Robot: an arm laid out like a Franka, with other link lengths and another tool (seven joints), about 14 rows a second.
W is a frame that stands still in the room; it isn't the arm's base.
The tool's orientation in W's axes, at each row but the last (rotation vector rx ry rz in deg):
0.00 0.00 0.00
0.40 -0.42 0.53
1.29 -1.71 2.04
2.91 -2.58 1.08
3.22 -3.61 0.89
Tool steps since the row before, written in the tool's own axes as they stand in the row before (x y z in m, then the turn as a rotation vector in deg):
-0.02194 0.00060 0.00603 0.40 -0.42 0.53
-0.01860 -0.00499 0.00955 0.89 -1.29 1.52
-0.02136 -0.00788 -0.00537 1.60 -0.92 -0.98
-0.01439 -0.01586 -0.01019 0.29 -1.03 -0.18
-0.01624 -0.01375 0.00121 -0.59 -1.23 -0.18
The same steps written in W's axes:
-0.02194 0.00060 0.00603 0.40 -0.42 0.53
-0.01862 -0.00523 0.00938 0.89 -1.29 1.52
-0.02090 -0.00850 -0.00619 1.66 -0.84 -0.95
-0.01360 -0.01557 -0.01162 0.32 -1.01 -0.22
-0.01604 -0.01402 -0.00059 -0.56 -1.23 -0.29

